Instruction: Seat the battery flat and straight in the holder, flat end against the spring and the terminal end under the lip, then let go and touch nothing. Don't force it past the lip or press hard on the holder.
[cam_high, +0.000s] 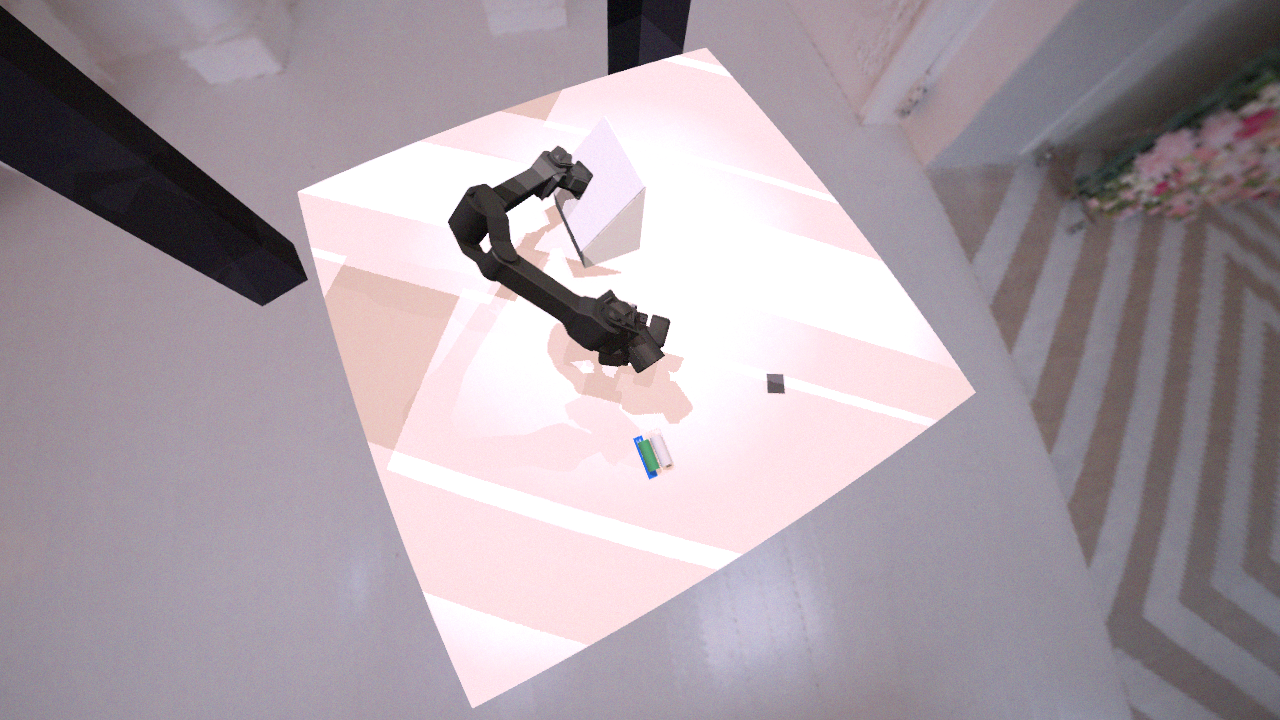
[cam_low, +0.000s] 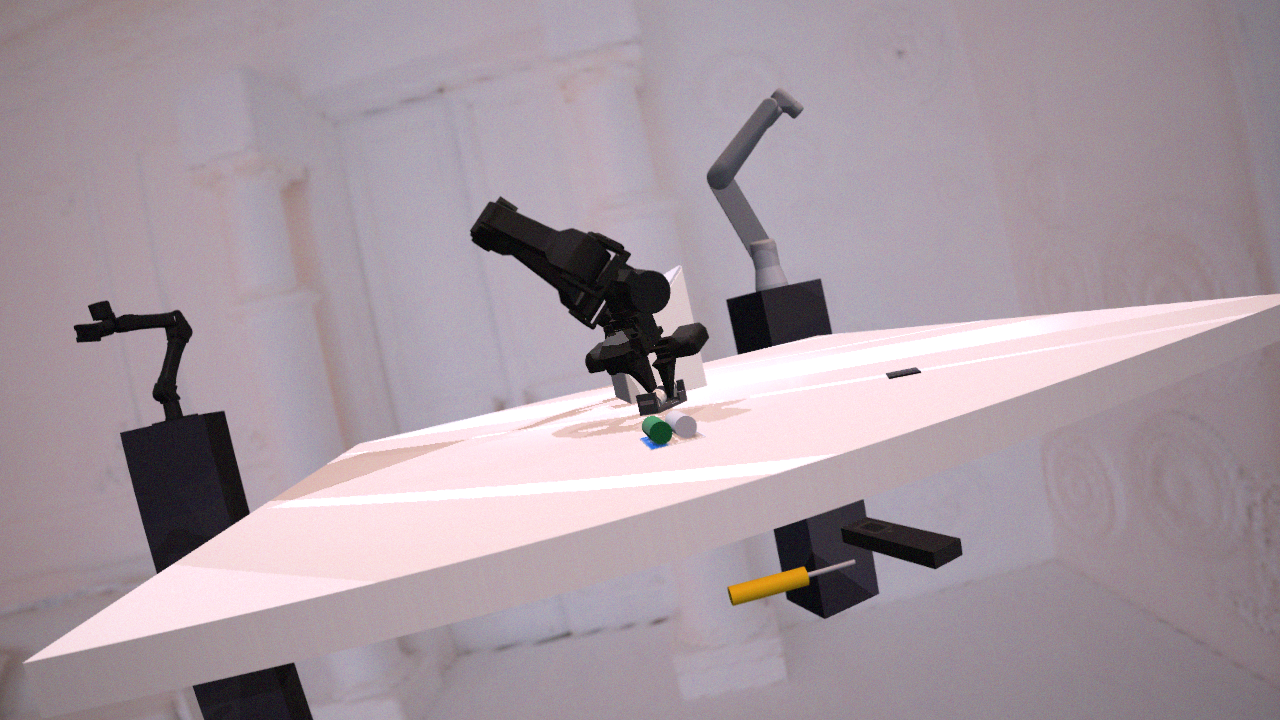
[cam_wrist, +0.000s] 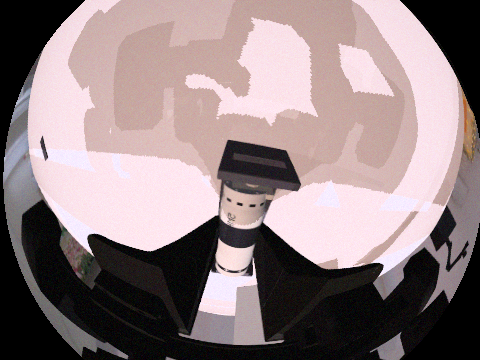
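Right now my gripper tip is 1 cm below the battery. The rest, counted from my gripper tip: black square: 30 cm ahead, 21 cm to the left, 1 cm below.
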